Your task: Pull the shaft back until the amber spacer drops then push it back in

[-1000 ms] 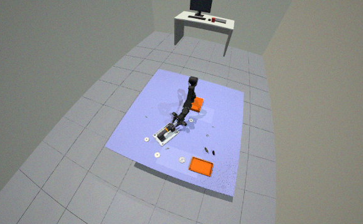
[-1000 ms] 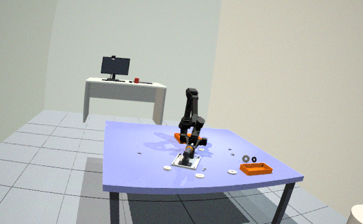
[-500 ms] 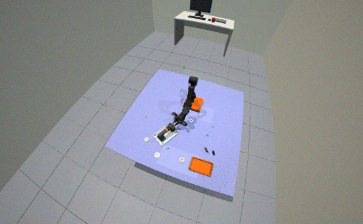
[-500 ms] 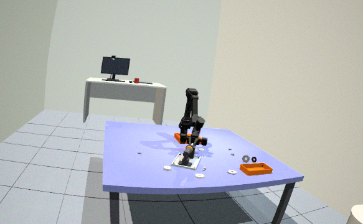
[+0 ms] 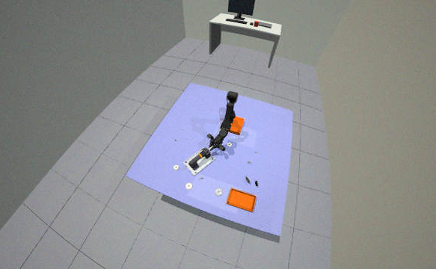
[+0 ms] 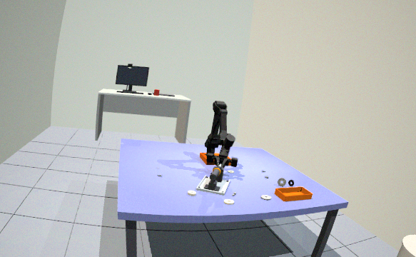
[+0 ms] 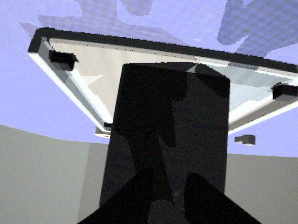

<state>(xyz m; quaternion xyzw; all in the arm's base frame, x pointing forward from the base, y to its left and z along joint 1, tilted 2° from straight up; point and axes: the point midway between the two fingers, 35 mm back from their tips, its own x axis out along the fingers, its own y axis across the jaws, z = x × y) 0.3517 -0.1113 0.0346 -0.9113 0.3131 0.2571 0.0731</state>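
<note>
My gripper tip is now 40 mm short of the thin grey shaft, 30 mm to the left of it and 20 mm below it. Also, from my gripper tip: orange tray (350 mm ahead, 310 mm to the left, 50 mm below).
</note>
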